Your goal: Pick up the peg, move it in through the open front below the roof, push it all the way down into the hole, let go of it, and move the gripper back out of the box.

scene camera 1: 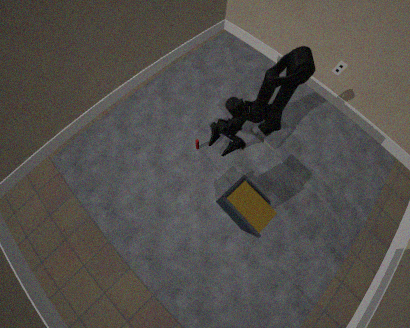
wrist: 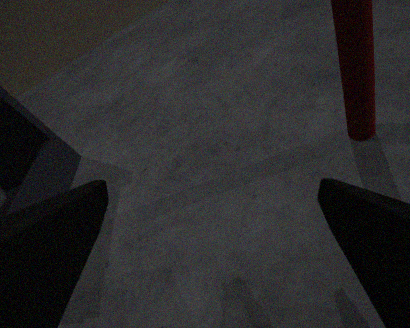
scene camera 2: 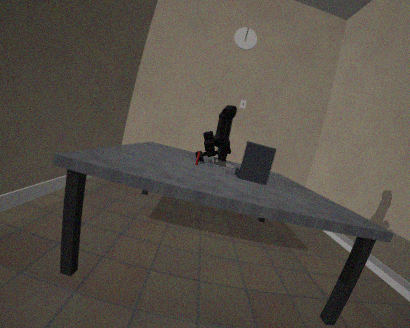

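Pixels of known places: gripper, fingertip midpoint: point(scene camera 1: 215, 150) point(wrist: 214, 189) point(scene camera 2: 210, 160); arm's base at its link origin: point(scene camera 1: 266, 128) point(scene camera 2: 221, 160).
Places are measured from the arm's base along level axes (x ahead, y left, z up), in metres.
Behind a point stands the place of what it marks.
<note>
The red peg point(scene camera 1: 197, 144) @(y -0.121, x 0.325, z 0.021 m) point(scene camera 2: 198, 158) @(y -0.122, x 0.328, z 0.006 m) point(wrist: 357, 70) @(y -0.124, x 0.315, z 0.013 m) stands upright on the table. In the wrist view it is at the upper right, beyond the right fingertip, with its top cut off by the frame. My gripper point(scene camera 1: 217, 149) @(y -0.054, x 0.276, z 0.010 m) point(wrist: 214, 189) @(y -0.054, x 0.276, z 0.010 m) is open and empty, low over the table between the peg and the box, nearer the peg; the peg is outside the fingers. The dark grey box point(scene camera 1: 240, 218) @(y 0.202, x 0.399, z 0.162 m) point(scene camera 2: 257, 162) @(y 0.199, x 0.399, z 0.074 m) point(wrist: 47, 172) @(y 0.115, x 0.361, z -0.006 m) has a yellow roof point(scene camera 1: 251, 206) @(y 0.195, x 0.351, z 0.169 m). Part of it shows at the left edge of the wrist view, behind the left finger. The hole is hidden.
The grey table point(scene camera 1: 150, 200) @(y -0.053, x 0.629, z -0.033 m) point(scene camera 2: 125, 165) @(y -0.312, x 0.805, z -0.033 m) carries the arm, the peg and the box. The arm's base point(scene camera 1: 270, 125) @(y 0.017, x 0.051, z 0.100 m) is behind the gripper, near the table's back edge. Shadows of the arm and box lie across the table top.
</note>
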